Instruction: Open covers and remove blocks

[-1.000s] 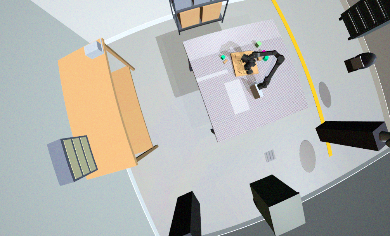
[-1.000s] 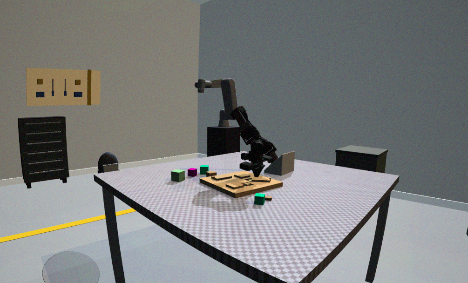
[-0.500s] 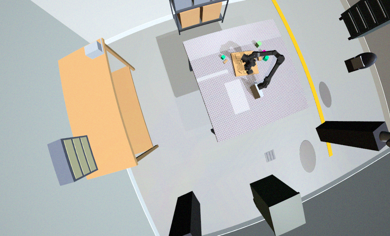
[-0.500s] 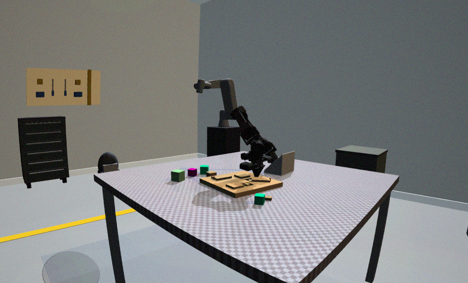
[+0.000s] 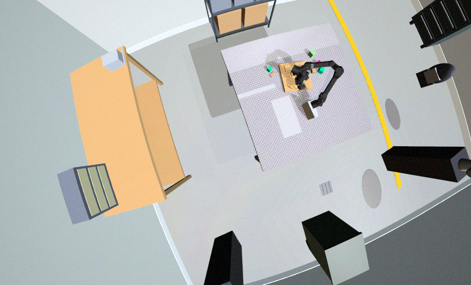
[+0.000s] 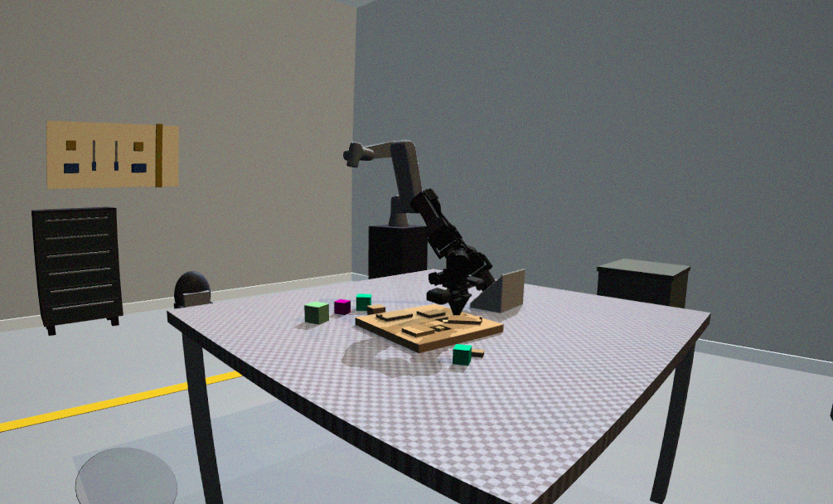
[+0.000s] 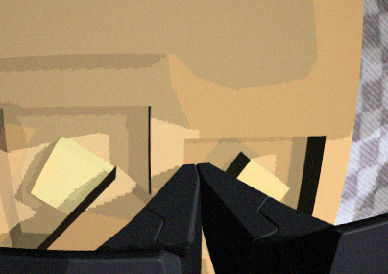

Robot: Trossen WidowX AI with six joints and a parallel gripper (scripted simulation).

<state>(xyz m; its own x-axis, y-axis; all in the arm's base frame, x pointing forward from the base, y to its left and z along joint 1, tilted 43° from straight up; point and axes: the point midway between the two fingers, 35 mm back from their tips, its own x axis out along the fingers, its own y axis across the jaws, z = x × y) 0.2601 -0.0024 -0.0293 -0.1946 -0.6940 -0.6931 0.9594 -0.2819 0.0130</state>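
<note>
My gripper tip is 9 cm short of the puzzle board and 5 cm to the left of it. The rest, counted from my gripper tip: magenta block: 35 cm to the right, 10 cm ahead; light green block: 34 cm to the right, 22 cm ahead.
</note>
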